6 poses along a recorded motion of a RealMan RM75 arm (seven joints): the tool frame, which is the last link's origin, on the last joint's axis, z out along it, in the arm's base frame.
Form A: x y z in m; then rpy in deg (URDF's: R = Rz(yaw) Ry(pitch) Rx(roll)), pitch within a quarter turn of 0, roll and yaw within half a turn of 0.
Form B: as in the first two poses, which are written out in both.
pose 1, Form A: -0.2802, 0.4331, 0.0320, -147.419, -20.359, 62.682
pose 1, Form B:
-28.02, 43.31, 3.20
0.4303, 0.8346, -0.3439
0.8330, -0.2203, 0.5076
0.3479, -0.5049, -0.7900

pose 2, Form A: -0.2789, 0.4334, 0.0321, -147.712, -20.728, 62.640
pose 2, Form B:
-27.89, 43.34, 3.21
0.4298, 0.8377, -0.3369
0.8306, -0.2206, 0.5112
0.3539, -0.4996, -0.7907

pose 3, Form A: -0.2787, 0.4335, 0.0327, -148.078, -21.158, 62.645
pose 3, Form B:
-27.87, 43.35, 3.27
0.4285, 0.8416, -0.3289
0.8283, -0.2205, 0.5151
0.3609, -0.4931, -0.7916

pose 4, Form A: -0.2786, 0.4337, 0.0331, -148.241, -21.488, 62.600
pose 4, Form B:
-27.86, 43.37, 3.31
0.4282, 0.8436, -0.3240
0.8261, -0.2201, 0.5187
0.3663, -0.4898, -0.7912

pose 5, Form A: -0.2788, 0.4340, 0.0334, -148.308, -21.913, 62.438
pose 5, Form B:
-27.88, 43.40, 3.34
0.4293, 0.8450, -0.3188
0.8225, -0.2199, 0.5246
0.3732, -0.4874, -0.7894

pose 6, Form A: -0.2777, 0.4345, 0.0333, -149.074, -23.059, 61.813
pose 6, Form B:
-27.77, 43.45, 3.33
0.4346, 0.8512, -0.2943
0.8110, -0.2278, 0.5389
0.3917, -0.4729, -0.7893

